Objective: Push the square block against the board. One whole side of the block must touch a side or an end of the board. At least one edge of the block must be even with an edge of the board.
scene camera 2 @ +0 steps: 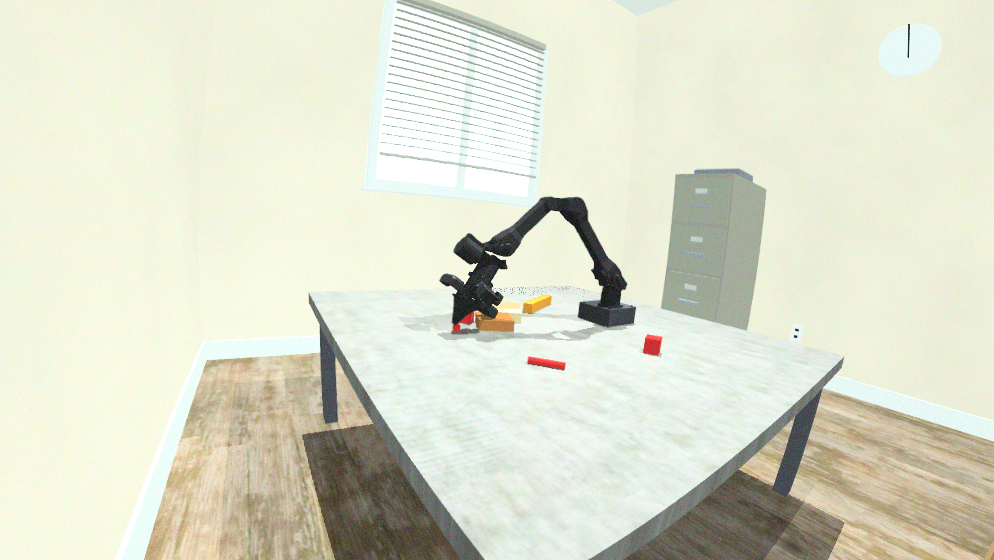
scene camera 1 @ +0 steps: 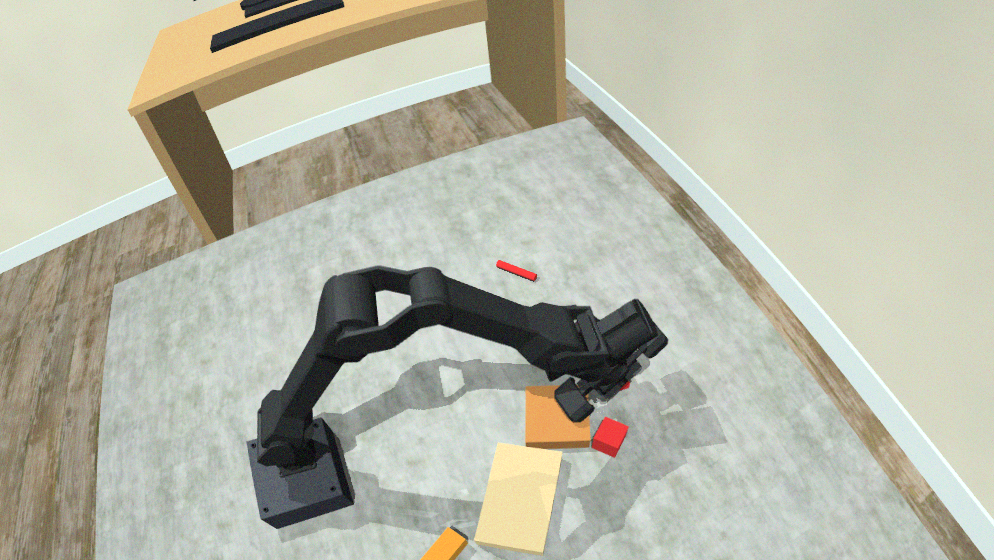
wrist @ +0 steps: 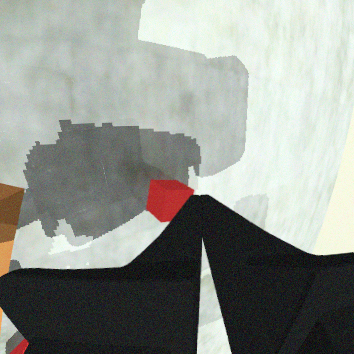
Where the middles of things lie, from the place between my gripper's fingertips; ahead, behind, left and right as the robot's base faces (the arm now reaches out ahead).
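Pale tan board (scene camera 1: 517,507): 240 mm behind my hand, 120 mm to the right of it. Square block (scene camera 1: 547,427): 130 mm behind my hand and 20 mm to the right of it. Going by their middles, the square block is the nearest to my hand of the things named here.
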